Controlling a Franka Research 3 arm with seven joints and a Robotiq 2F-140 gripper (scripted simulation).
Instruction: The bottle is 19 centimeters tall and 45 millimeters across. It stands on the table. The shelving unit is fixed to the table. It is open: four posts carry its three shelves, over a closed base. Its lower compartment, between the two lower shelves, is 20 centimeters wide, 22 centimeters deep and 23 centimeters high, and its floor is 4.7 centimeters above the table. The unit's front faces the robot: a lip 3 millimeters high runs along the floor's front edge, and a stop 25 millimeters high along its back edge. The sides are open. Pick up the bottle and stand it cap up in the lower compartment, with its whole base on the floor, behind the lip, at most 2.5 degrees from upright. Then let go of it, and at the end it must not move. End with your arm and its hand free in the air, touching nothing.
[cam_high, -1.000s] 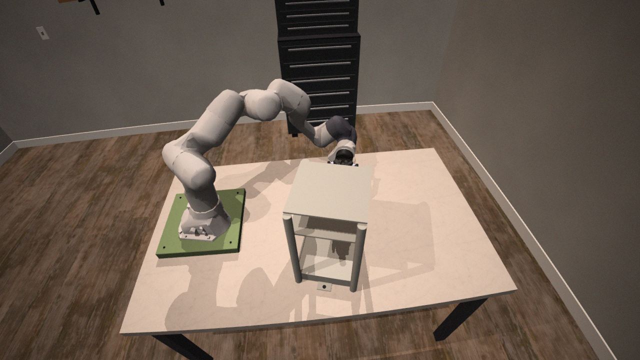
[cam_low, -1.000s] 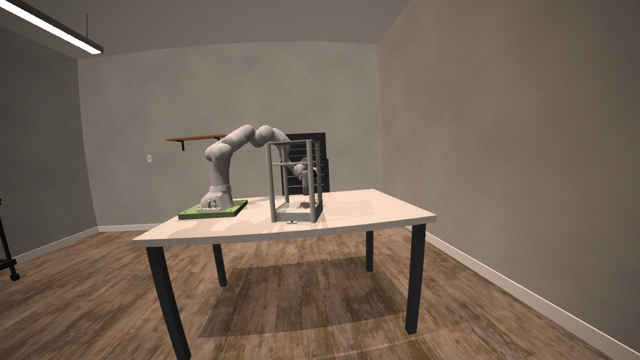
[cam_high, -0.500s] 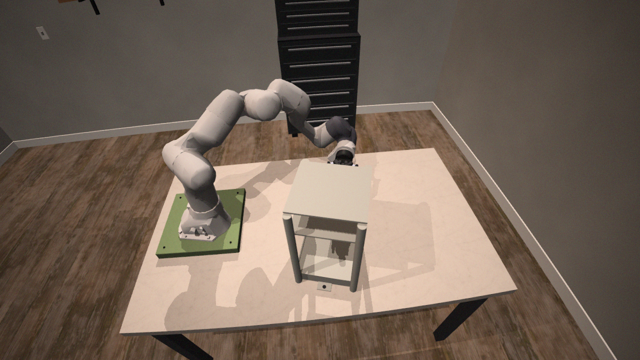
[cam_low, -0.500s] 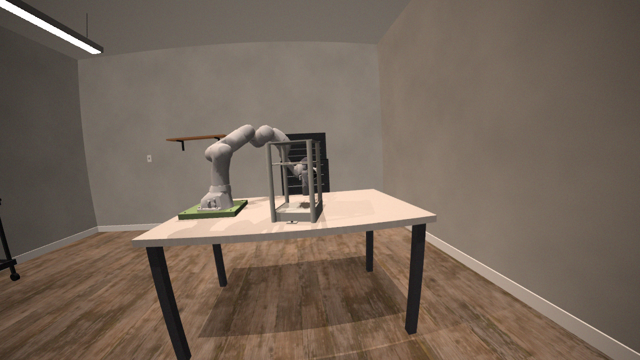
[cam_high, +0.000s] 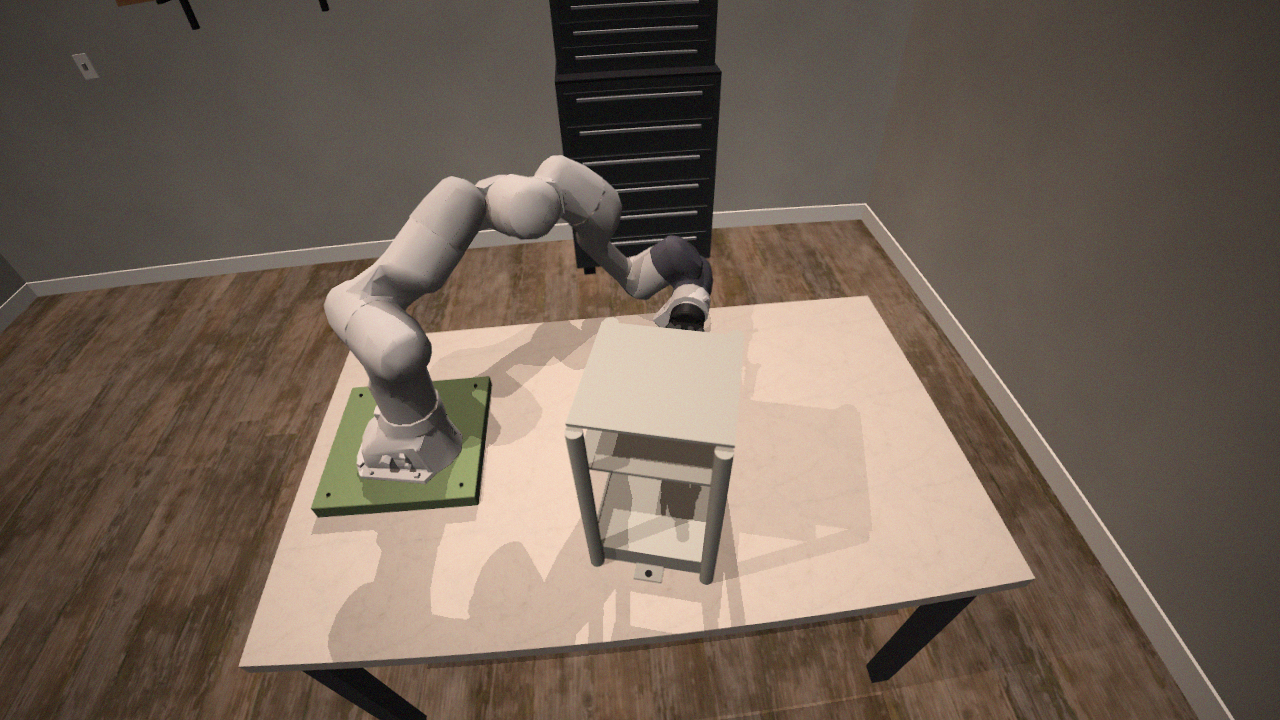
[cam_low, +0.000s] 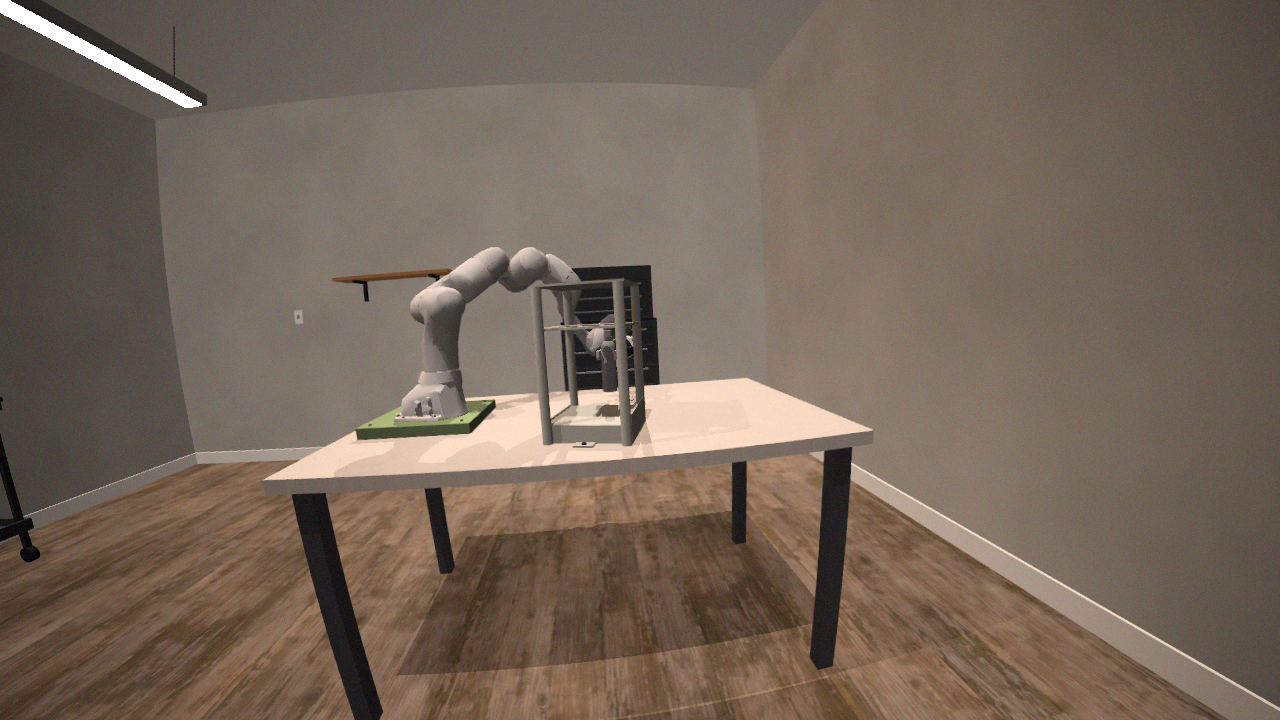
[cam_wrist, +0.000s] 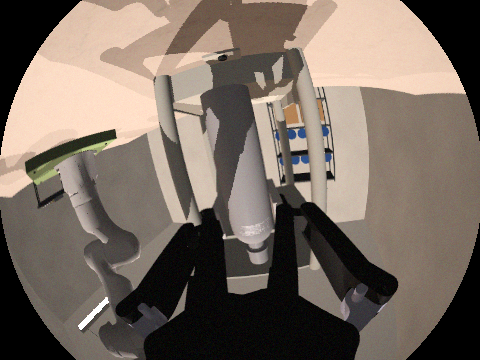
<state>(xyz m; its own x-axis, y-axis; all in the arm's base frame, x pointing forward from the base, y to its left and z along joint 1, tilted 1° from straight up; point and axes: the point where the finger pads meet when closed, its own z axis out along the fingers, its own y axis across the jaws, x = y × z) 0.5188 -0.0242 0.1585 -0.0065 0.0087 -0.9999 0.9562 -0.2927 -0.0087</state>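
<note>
Right now the shelving unit is 50 mm behind my hand, 180 mm to the right of it and 10 mm above it. Round my hand: grey bottle (10 mm above).
</note>
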